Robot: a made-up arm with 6 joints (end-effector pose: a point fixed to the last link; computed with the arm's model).
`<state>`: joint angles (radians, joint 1 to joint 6).
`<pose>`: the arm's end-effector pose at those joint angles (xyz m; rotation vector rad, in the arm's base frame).
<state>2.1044 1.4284 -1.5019 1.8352 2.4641 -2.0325</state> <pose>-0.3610 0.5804 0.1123 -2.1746 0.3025 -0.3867</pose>
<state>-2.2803 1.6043 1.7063 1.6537 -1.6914 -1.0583</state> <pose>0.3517 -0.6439 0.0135 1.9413 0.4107 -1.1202</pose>
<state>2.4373 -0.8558 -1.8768 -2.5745 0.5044 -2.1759</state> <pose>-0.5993 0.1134 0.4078 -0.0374 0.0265 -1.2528</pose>
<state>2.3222 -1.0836 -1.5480 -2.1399 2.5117 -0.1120</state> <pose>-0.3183 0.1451 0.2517 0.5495 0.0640 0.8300</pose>
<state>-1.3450 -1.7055 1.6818 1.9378 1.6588 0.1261</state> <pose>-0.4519 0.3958 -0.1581 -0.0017 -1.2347 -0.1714</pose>
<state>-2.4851 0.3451 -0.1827 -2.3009 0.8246 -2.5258</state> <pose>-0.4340 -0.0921 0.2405 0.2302 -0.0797 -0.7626</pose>
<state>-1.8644 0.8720 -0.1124 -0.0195 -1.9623 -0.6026</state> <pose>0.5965 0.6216 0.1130 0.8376 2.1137 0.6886</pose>
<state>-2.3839 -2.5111 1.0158 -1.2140 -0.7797 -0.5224</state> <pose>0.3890 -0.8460 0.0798 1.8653 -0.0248 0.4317</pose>
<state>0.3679 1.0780 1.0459 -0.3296 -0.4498 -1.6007</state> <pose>-0.6455 0.6863 -0.4016 -1.9463 -1.4674 -0.5062</pose>
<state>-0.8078 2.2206 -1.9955 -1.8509 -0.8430 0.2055</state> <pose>0.1760 -0.6983 0.2822 1.6521 -0.4068 1.6825</pose>
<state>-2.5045 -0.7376 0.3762 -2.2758 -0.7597 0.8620</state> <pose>-0.1906 -0.2476 -0.1197 -2.5075 1.2631 0.4244</pose>
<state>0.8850 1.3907 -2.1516 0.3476 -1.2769 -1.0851</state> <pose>-0.3744 0.0898 -0.7828 -2.0559 1.5459 0.7072</pose>
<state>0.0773 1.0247 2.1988 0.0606 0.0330 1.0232</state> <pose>-0.5142 0.0182 -0.6138 0.0045 -1.0449 1.8535</pose>
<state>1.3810 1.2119 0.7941 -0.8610 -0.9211 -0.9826</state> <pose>-0.6628 0.7108 0.1939 -1.4293 -0.9188 0.1957</pose>
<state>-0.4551 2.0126 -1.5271 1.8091 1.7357 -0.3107</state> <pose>0.5662 0.1360 -0.4492 -0.0287 2.8634 0.1467</pose>
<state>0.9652 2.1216 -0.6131 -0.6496 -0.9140 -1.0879</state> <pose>-0.5309 -0.2793 -0.7412 2.5910 0.9604 -0.9263</pose>
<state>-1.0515 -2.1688 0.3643 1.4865 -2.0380 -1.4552</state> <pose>-0.4242 -0.1848 -0.4414 -2.6298 0.8276 1.1622</pose>
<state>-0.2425 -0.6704 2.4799 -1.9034 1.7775 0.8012</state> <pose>-0.3818 0.0951 -0.2313 -2.4460 0.4862 -1.6336</pose>
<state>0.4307 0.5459 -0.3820 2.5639 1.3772 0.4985</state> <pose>-0.1328 0.3406 0.3972 -0.9779 1.9431 2.1648</pose>
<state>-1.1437 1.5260 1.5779 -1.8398 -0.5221 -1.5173</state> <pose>0.0198 0.5007 -0.5197 0.4050 -2.0217 -2.2005</pose>
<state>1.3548 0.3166 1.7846 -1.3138 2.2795 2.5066</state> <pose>-0.1014 0.4229 0.6860 -1.6894 -0.3965 1.8665</pose>
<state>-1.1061 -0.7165 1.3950 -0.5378 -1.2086 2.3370</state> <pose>-0.6009 0.1857 0.0584 0.0969 1.7347 -1.3677</pose>
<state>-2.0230 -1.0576 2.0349 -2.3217 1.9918 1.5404</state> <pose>0.3131 0.0202 -0.2568 0.0088 -1.6809 -1.9097</pose>
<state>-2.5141 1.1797 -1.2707 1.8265 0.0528 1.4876</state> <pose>-0.0364 0.3803 0.4442 0.7760 -0.3530 0.9196</pose>
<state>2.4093 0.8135 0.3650 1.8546 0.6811 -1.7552</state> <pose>0.4776 0.2732 0.8004 1.0784 -0.8217 2.5243</pose>
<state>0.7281 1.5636 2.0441 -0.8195 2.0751 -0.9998</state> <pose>-0.8089 0.3060 0.0637 -1.5839 0.6537 1.0513</pose>
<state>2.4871 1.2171 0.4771 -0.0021 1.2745 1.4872</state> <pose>-0.2155 0.4776 0.6804 -0.8845 2.4729 -0.6661</pose>
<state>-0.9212 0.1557 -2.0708 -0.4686 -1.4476 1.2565</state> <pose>0.5453 0.4541 -0.0621 0.6785 -0.3592 -0.0305</pose>
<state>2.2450 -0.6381 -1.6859 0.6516 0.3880 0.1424</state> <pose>-0.1195 0.4886 -0.4437 -1.3577 -1.5781 0.3214</pose>
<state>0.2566 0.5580 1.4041 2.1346 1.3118 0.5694</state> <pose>-0.6686 0.0492 -0.2960 -2.0189 0.3468 0.6758</pose>
